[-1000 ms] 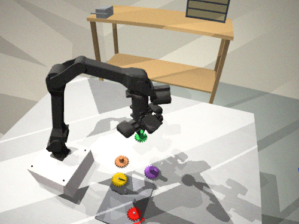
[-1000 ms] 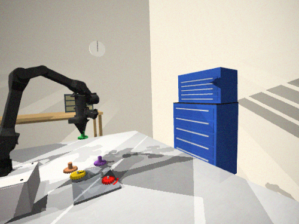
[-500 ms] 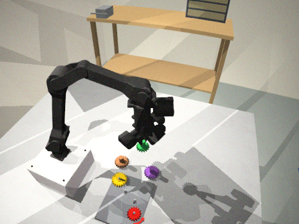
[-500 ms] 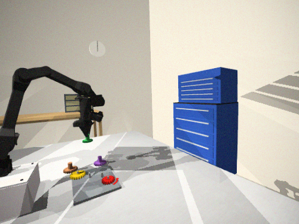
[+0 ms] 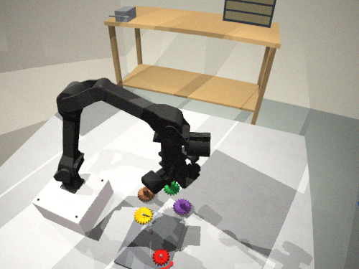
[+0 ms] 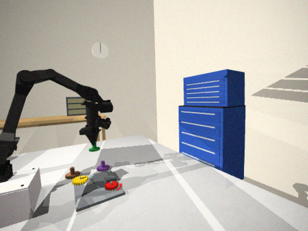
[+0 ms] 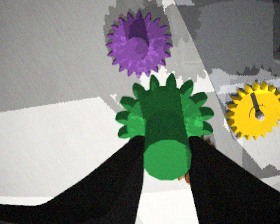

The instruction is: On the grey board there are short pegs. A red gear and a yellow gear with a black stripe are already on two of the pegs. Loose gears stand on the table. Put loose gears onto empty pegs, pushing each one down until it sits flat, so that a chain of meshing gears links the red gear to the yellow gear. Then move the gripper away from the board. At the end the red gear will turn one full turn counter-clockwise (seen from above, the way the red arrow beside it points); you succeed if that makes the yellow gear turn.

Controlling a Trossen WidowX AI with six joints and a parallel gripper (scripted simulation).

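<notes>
The red gear is 19 cm to the right of my gripper tip, 12 cm below it and 3 cm ahead of it. Round my gripper tip: purple gear (12 cm below, 4 cm ahead); then orange gear (12 cm below, 11 cm behind, 1 cm to the left); then green gear (1 cm below).
</notes>
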